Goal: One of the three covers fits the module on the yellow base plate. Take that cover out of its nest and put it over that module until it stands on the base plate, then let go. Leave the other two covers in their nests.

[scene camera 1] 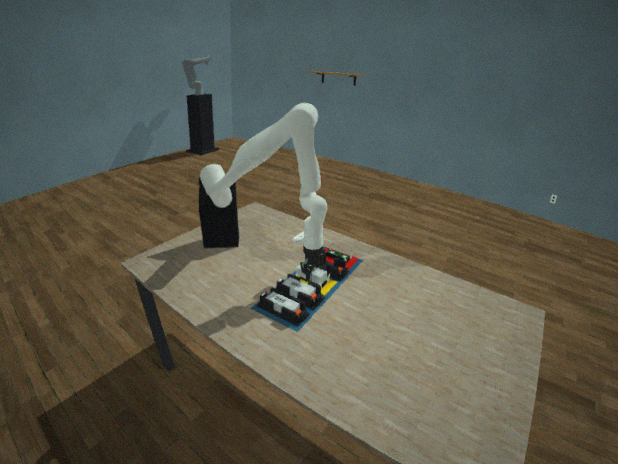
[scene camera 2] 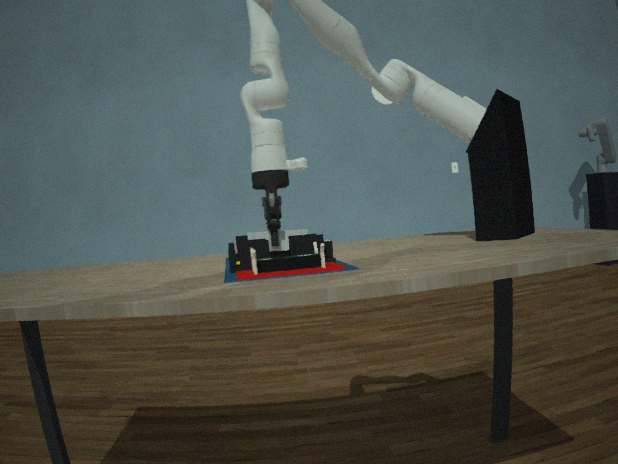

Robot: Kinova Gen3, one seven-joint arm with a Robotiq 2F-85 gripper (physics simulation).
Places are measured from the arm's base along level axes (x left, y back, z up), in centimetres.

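Pixels of known places: gripper, fingertip midpoint: [scene camera 1: 312, 276] [scene camera 2: 275, 248]; arm's base at its link origin: [scene camera 1: 222, 197] [scene camera 2: 485, 133].
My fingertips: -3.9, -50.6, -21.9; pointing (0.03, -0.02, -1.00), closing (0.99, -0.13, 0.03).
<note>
Ahead of a thing's pixels: the offset from my fingertips to its top centre, as dx, dy, dz. "spot": to the spot under its first point. Level surfaces: height alone.
My gripper [scene camera 1: 314, 270] [scene camera 2: 274, 242] points straight down and is shut on a white cover @(+0.0, +0.6, +3.9) [scene camera 1: 319, 276] [scene camera 2: 284, 242]. The cover is level and sits low over the yellow base plate @(+0.2, -0.1, -2.2) [scene camera 1: 329, 287], between the black nests. The module is hidden by the cover and the fingers; whether the cover's lower edge touches the plate cannot be told. The other two covers, a nearer white one @(-21.3, +0.8, +2.2) [scene camera 1: 280, 301] and a white one @(-10.6, +0.3, +2.2) [scene camera 1: 296, 286] beside the yellow plate, lie in their black nests in the scene camera 1 view.
A black nest @(spot: +10.4, -8.2, +0.1) [scene camera 1: 341, 270] stands on the far side of the held cover. Beyond it, a red plate @(+21.8, -1.1, -2.2) [scene camera 1: 353, 262] [scene camera 2: 300, 272] carries a green board @(spot: +21.0, -1.9, -0.3) [scene camera 1: 338, 255] and white posts. All stand on a blue mat @(dz -2.6) [scene camera 1: 297, 328] [scene camera 2: 229, 276] on the table @(dz -2.8) [scene camera 1: 400, 350] [scene camera 2: 125, 280].
</note>
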